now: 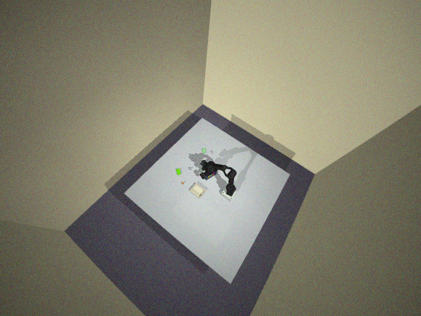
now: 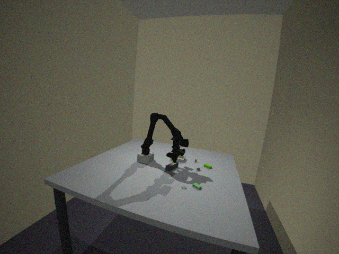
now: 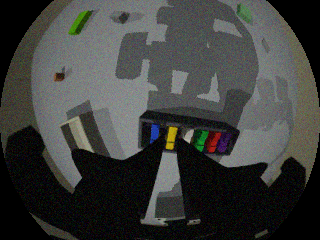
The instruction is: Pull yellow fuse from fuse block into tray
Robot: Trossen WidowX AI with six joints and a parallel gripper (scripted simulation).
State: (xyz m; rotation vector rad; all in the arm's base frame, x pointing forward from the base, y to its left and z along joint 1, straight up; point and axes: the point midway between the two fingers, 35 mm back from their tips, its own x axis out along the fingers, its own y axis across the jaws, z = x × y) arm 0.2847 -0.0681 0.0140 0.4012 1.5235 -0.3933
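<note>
The yellow fuse lies 20 mm below my gripper tip. Round my gripper tip: cream tray (190 mm to the left, 50 mm below, 20 mm ahead).
</note>
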